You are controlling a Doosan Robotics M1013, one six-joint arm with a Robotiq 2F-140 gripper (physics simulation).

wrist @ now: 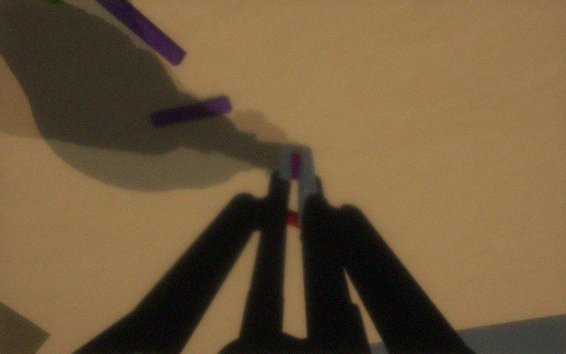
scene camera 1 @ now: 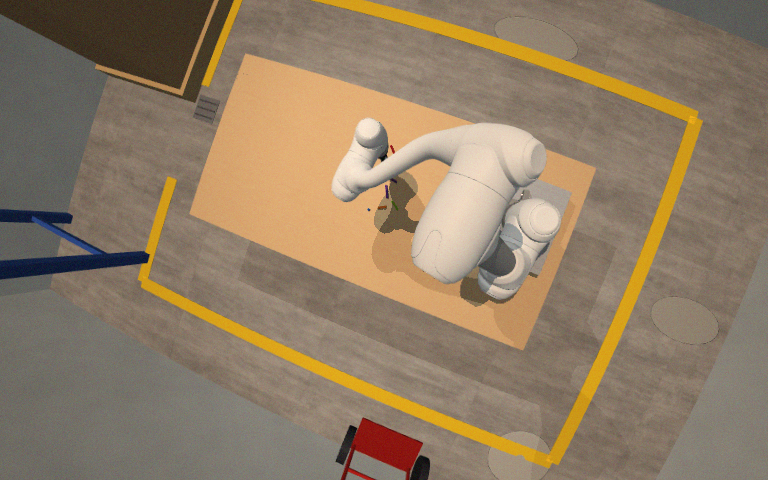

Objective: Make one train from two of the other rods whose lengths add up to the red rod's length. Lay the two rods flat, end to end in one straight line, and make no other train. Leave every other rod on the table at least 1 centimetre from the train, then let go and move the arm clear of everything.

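Places are measured from the arm's base along level axes (x ahead, y left, z up), in centimetres.
Where they show: gripper, between the fingertips: (wrist: 294,161).
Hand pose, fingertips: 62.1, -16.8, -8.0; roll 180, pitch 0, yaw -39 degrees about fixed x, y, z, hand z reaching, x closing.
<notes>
Each offset is from my fingertips to the top centre of the thing, as dx, dy, dz. Level surfaces: height alone.
My gripper (wrist: 294,161) is shut on the short magenta rod {-0.2, -0.3, +0.9} (wrist: 296,167), which shows between the pale fingertips in the wrist view; whether it touches the table is unclear. The red rod {-3.3, -4.8, +0.9} (scene camera 1: 392,149) (wrist: 293,219) lies just by the fingers, partly hidden by them in the wrist view. A shorter purple rod {-4.5, +7.7, +0.9} (scene camera 1: 393,181) (wrist: 191,111) and a longer purple rod {-3.4, +13.7, +0.9} (scene camera 1: 386,191) (wrist: 150,35) lie apart from each other. A green rod {-8.3, +19.3, +0.9} (scene camera 1: 395,205) (wrist: 52,1), an orange rod {-2.7, +21.2, +0.9} (scene camera 1: 382,207) and a tiny blue rod {+3.4, +23.3, +0.9} (scene camera 1: 368,209) lie farther off. In the scene view the arm hides most of the gripper.
The rods lie on the tan table {dz -0.1} (scene camera 1: 283,141) (wrist: 425,150). The white arm (scene camera 1: 475,186) reaches over it from its grey base plate (scene camera 1: 552,195). Yellow floor lines (scene camera 1: 339,376) surround the table. A red cart (scene camera 1: 387,441) stands outside them.
</notes>
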